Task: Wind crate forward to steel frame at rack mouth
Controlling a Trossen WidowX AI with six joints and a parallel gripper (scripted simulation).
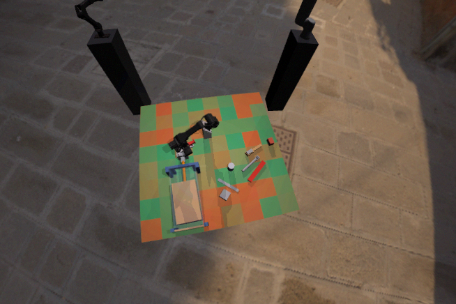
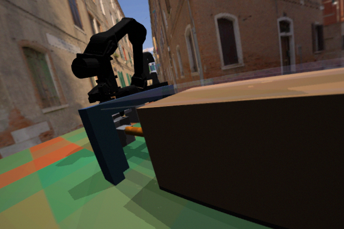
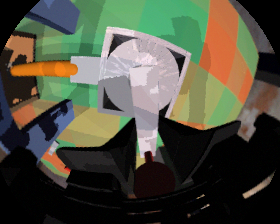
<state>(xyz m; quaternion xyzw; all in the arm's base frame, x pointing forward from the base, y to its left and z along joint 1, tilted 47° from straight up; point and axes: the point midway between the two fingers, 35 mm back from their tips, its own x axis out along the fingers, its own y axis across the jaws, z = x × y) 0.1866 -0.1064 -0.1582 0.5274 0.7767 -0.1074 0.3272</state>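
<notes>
Now: the grey winch handle 1 cm behind my gripper tip, 1 cm to the left of it and 2 cm above it. Also, from my gripper tip: red knob 2 cm behind, 5 cm to the left, 5 cm above; then grey winch 5 cm to the right, 6 cm below; then round puck 17 cm ahead, 37 cm to the left, 6 cm below.
</notes>
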